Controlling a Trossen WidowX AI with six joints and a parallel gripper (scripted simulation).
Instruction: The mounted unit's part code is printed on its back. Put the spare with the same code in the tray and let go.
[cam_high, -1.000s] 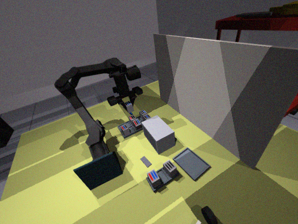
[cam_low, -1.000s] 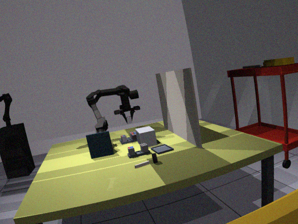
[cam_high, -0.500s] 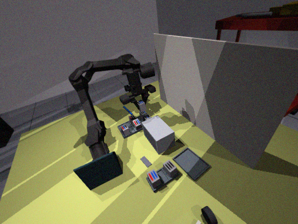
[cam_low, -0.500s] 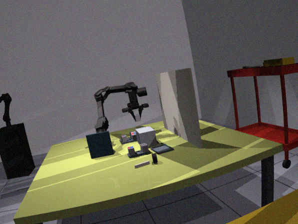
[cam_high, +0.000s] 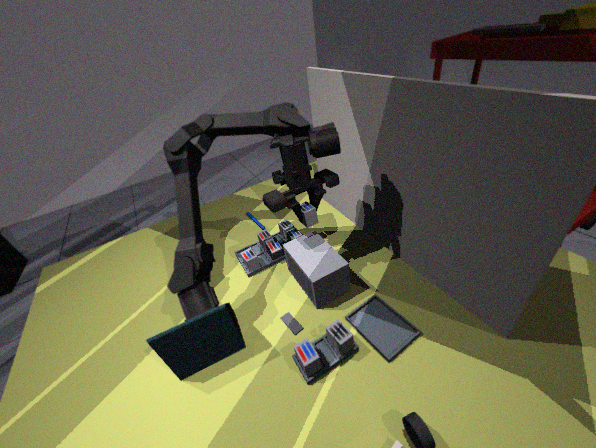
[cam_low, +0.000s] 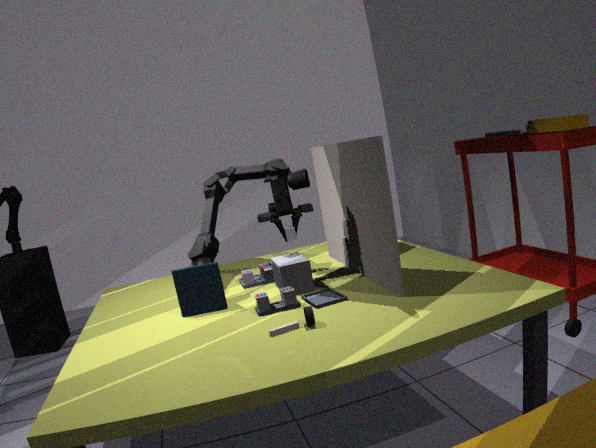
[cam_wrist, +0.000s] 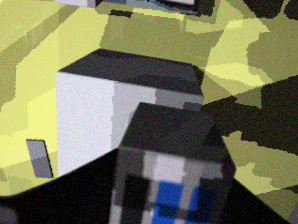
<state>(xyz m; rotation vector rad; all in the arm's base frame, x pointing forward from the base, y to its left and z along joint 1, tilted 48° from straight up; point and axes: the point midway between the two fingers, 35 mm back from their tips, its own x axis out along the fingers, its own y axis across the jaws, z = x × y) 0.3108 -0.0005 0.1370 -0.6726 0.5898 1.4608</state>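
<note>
Right now my gripper tip is 26 cm to the left of the flat grey tray, 15 cm above it and 3 cm short of it. Also, from my gripper tip: grey mounted unit: 11 cm below, 6 cm to the right, 3 cm behind; then grey spare block: 2 cm above; then grey board: 21 cm ahead, 7 cm above, 6 cm to the right.
</note>
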